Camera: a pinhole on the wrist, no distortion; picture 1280 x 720 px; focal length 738.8 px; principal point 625.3 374.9 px. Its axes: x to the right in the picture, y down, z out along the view. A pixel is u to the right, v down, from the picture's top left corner.
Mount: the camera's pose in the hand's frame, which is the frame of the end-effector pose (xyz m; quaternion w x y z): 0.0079 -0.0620 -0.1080 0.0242 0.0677 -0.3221 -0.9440
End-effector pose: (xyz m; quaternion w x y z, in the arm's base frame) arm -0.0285 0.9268 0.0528 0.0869 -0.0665 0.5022 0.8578
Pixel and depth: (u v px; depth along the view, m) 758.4 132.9 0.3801
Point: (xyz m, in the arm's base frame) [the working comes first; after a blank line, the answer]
In the camera's frame: 0.0685 -0.1245 0.3801

0.0244 0.8848 0.3487
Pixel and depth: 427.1 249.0 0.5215
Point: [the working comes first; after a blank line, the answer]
In the camera's frame: -0.1399 -0.0889 0.5215

-0.1778 0.9998 0.4517
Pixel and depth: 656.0 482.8 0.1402
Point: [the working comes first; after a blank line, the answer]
In the camera's frame: 0.0058 0.0205 0.1402

-0.0127 0.9344 0.0682
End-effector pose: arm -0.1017 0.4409 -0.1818 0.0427 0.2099 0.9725 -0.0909
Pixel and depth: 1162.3 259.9 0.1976
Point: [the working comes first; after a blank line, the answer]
In the camera's frame: 0.1436 -0.0308 0.1976

0.0753 0.4352 -0.1847
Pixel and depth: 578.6 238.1 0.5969
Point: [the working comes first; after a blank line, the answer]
In the camera's frame: -0.0377 -0.1105 0.5969

0.1107 0.7160 -0.5291
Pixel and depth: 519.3 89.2 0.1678
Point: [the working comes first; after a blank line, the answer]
In the camera's frame: -0.0241 -0.0649 0.1678

-0.0705 0.5298 -0.1842
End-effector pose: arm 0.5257 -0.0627 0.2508 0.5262 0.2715 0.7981 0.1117
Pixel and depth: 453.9 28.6 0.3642
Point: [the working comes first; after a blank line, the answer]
In the camera's frame: -0.0845 -0.1707 0.3642

0.6833 0.1989 0.3254
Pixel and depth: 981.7 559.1 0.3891
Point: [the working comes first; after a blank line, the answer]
In the camera's frame: 0.1877 0.0970 0.3891

0.8323 -0.1505 0.3707
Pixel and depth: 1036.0 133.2 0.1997
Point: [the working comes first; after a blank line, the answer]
In the camera's frame: 0.1110 -0.0653 0.1997

0.5930 -0.0511 0.4010
